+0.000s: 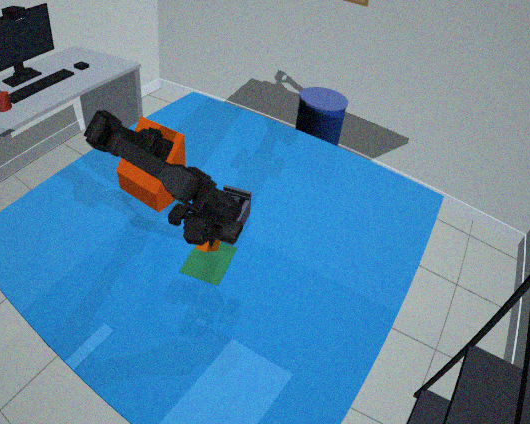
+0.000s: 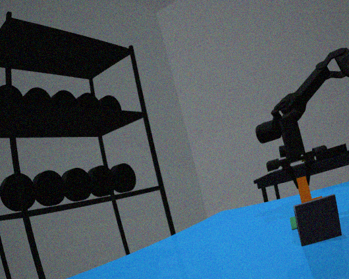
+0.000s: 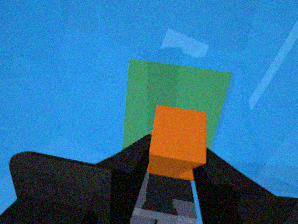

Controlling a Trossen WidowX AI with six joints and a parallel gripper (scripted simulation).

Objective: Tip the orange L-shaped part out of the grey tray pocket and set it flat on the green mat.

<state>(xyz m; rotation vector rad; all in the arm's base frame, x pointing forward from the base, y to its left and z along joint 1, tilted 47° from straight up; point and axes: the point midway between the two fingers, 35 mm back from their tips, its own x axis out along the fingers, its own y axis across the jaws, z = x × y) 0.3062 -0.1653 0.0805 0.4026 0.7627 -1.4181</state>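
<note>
Right now the green mat is 1 cm behind my gripper tip, 2 cm to the left of it and 10 cm below it. Round my gripper tip: orange L-shaped part: 2 cm behind, 3 cm to the left, 3 cm below.
</note>
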